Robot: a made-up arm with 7 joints. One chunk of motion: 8 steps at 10 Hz.
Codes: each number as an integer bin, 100 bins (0 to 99) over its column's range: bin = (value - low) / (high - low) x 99, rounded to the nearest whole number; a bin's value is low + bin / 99 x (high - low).
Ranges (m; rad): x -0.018..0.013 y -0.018..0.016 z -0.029..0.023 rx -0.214..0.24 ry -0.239..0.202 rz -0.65..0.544
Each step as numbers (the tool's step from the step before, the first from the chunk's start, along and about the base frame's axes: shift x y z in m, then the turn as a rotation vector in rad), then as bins.
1 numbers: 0.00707 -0.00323 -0.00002 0.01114 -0.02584 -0.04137
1 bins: 80 43 55 49 48 50
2 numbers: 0.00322 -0.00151 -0.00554 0.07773 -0.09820 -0.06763
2 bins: 68 48 45 64 32 48
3 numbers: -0.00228 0.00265 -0.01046 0.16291 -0.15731 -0.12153
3 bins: 50 60 35 82 18 44
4 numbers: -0.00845 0.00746 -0.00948 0.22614 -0.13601 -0.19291
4 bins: 30 74 37 96 23 38
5 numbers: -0.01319 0.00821 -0.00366 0.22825 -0.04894 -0.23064
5 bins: 15 76 48 96 43 35
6 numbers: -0.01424 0.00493 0.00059 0.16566 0.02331 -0.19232
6 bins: 12 67 56 83 59 38
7 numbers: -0.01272 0.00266 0.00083 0.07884 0.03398 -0.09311
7 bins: 17 60 57 64 61 46
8 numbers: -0.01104 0.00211 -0.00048 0.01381 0.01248 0.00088
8 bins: 22 59 54 50 56 54
